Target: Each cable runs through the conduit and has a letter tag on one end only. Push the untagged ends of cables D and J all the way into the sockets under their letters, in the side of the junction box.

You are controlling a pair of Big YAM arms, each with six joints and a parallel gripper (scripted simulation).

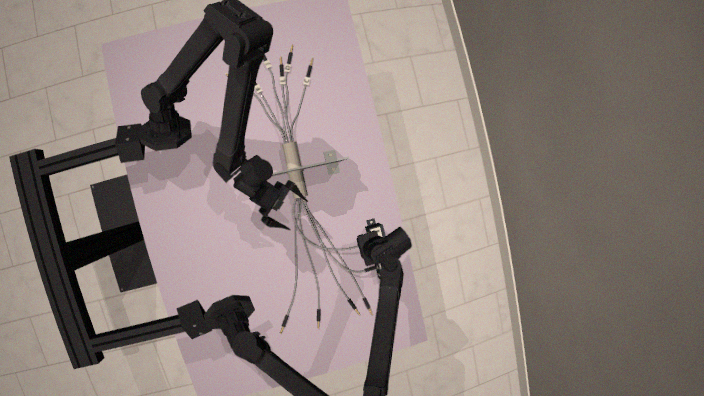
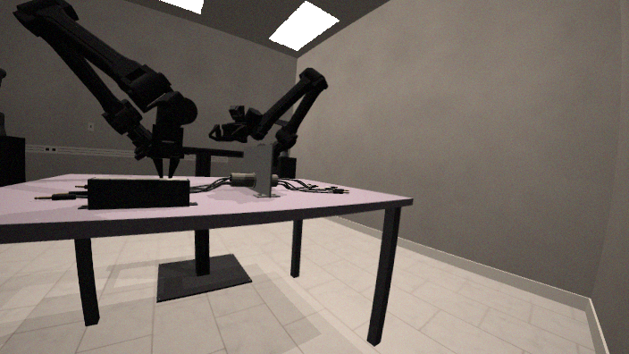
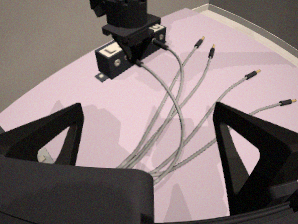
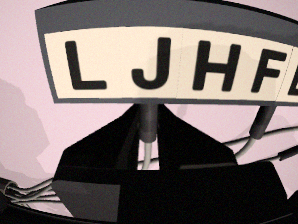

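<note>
Now: the untagged cable plug 20 mm ahead of my right hand. The rest, counted from my right hand: tagged plug: 730 mm to the left, 130 mm behind, 30 mm below.
</note>
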